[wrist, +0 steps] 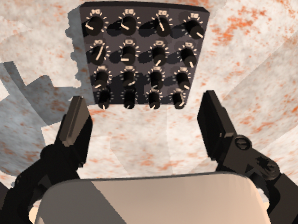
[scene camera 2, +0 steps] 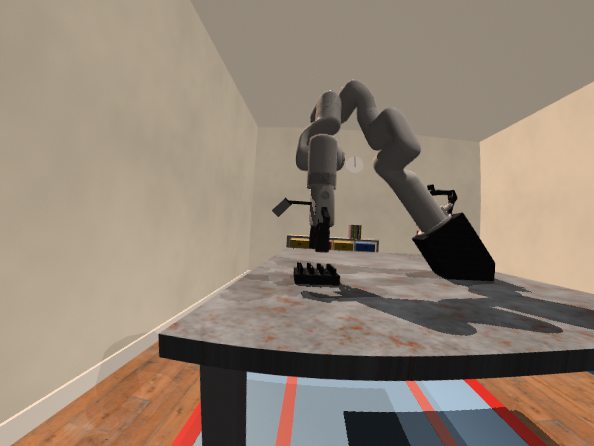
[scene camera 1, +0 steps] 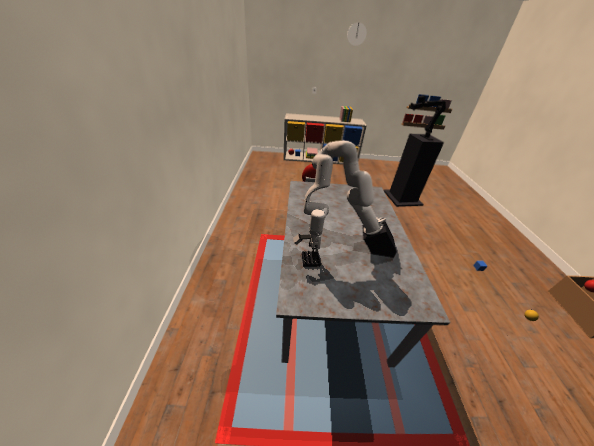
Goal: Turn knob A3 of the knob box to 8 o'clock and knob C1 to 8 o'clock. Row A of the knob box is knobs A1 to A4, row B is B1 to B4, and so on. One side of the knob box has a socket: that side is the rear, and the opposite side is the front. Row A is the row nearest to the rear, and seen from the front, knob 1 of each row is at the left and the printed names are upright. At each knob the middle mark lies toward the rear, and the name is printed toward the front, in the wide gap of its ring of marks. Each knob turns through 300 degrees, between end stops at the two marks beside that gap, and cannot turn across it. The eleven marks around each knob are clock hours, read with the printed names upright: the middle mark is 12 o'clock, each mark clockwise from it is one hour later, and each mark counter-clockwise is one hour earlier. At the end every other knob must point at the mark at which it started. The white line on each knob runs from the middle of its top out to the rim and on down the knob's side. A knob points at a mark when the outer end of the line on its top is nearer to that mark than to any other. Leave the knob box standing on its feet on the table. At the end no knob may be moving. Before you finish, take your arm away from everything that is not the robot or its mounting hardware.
Path:
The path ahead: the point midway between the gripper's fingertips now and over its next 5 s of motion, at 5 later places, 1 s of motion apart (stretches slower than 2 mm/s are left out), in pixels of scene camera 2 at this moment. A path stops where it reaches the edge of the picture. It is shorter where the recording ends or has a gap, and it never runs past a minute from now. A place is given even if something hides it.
My gripper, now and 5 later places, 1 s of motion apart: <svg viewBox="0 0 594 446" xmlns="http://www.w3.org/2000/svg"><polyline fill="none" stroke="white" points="318,250 329,251 338,251 335,248 333,245 333,253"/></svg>

